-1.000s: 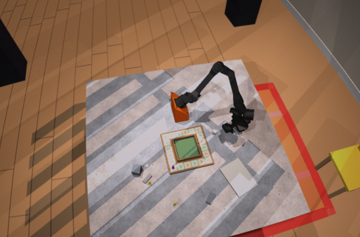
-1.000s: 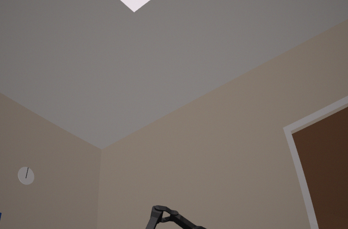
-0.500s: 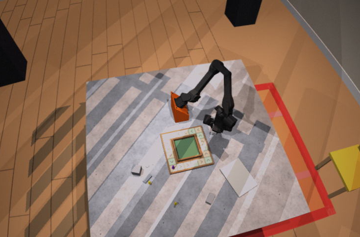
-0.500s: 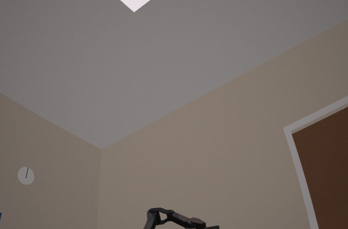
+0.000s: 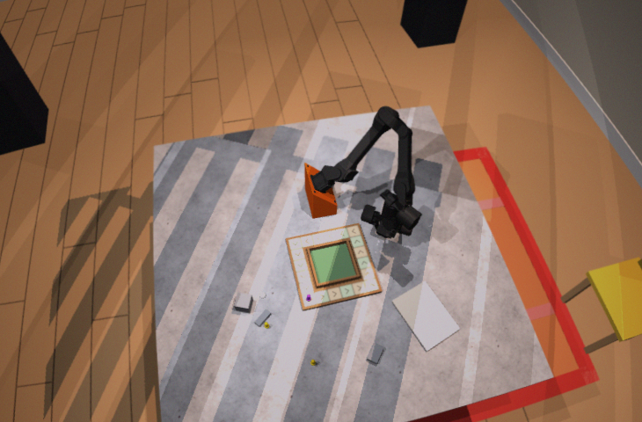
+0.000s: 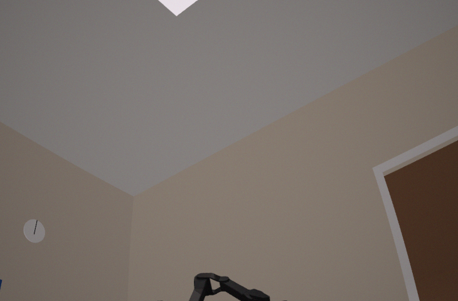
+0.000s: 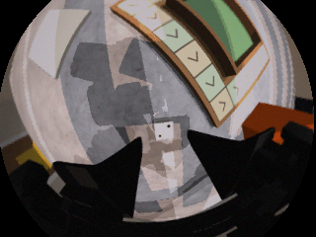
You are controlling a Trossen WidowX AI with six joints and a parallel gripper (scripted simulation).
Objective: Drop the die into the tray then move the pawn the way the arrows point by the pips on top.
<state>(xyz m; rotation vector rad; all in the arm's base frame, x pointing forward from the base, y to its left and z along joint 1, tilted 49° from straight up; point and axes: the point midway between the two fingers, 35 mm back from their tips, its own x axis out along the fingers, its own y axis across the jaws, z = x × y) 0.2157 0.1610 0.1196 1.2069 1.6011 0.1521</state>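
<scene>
Right now the white die is 30 mm below my gripper tip. Also, from my gripper tip: purple pawn: 340 mm to the right, 160 mm ahead, 10 mm below; green dice tray: 220 mm to the right, 60 mm ahead, 30 mm below; pale sheet: 340 mm ahead, 40 mm below, 30 mm to the left.
</scene>
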